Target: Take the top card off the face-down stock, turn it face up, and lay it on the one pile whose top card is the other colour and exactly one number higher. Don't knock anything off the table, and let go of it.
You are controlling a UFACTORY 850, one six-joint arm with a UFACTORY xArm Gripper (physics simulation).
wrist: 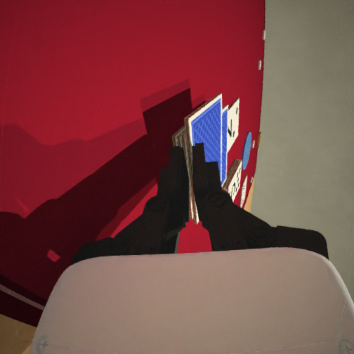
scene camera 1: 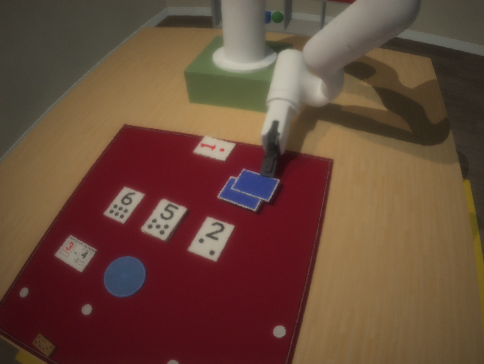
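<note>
The face-down stock shows as an upper blue-backed card [scene camera 1: 256, 185] [wrist: 209, 131] offset over a lower blue-backed part [scene camera 1: 234, 194] [wrist: 224, 145]. My gripper [scene camera 1: 268, 174] [wrist: 190, 161] is at the stock's edge nearest the robot base. Its fingers are parted by a narrow gap, one either side of card edges in the wrist view; how many edges lie between them is hard to tell. Face up lie a black 6 [scene camera 1: 124, 205], a black 5 [scene camera 1: 164, 220] [wrist: 234, 183] and a black 2 [scene camera 1: 211, 239] [wrist: 233, 124]. A red 1 [scene camera 1: 214, 148] lies at the mat's back edge.
The red mat [scene camera 1: 165, 160] [wrist: 100, 60] lies on the wooden table [scene camera 1: 390, 260]. A small printed card [scene camera 1: 76, 253], a blue disc [scene camera 1: 124, 276] [wrist: 247, 151], white discs such as one [scene camera 1: 279, 331] at the front right, and a brown dotted piece [scene camera 1: 44, 344] are on it.
</note>
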